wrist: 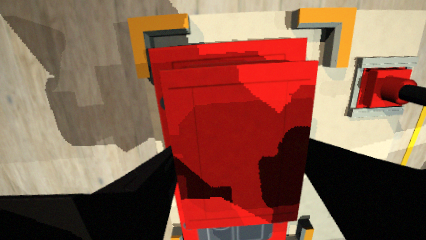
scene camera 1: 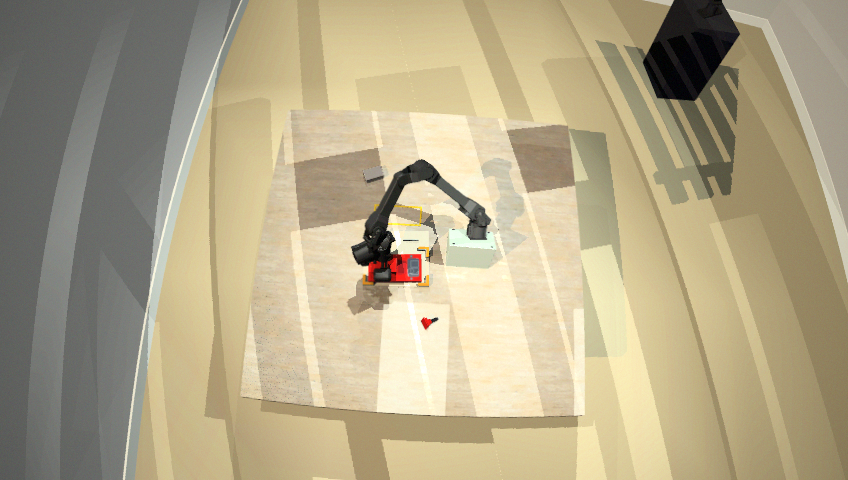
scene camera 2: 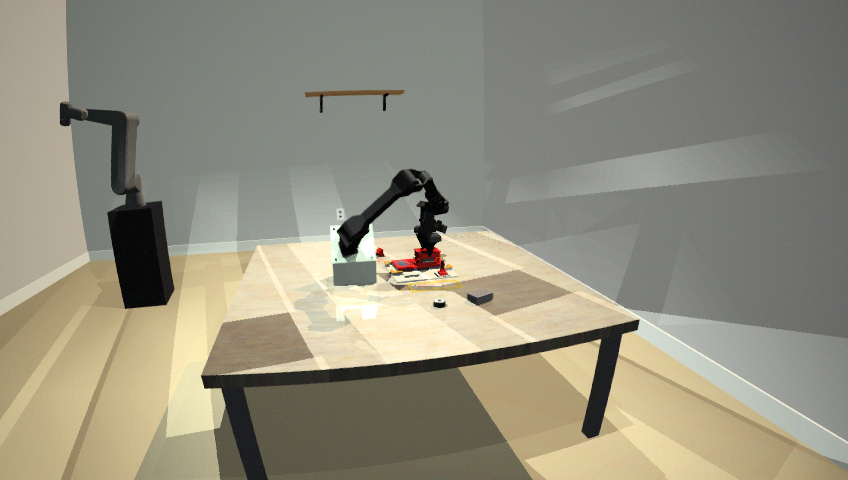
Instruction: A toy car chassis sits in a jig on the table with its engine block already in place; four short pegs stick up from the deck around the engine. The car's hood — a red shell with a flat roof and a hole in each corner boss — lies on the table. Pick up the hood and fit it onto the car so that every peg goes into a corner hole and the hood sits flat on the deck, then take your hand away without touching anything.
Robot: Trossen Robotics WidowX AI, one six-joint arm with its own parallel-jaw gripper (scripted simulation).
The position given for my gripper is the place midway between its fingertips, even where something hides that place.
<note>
My gripper (scene camera 2: 427, 253) carries a hood (wrist: 239, 131).
My gripper is seen too in the wrist view (wrist: 237, 147).
</note>
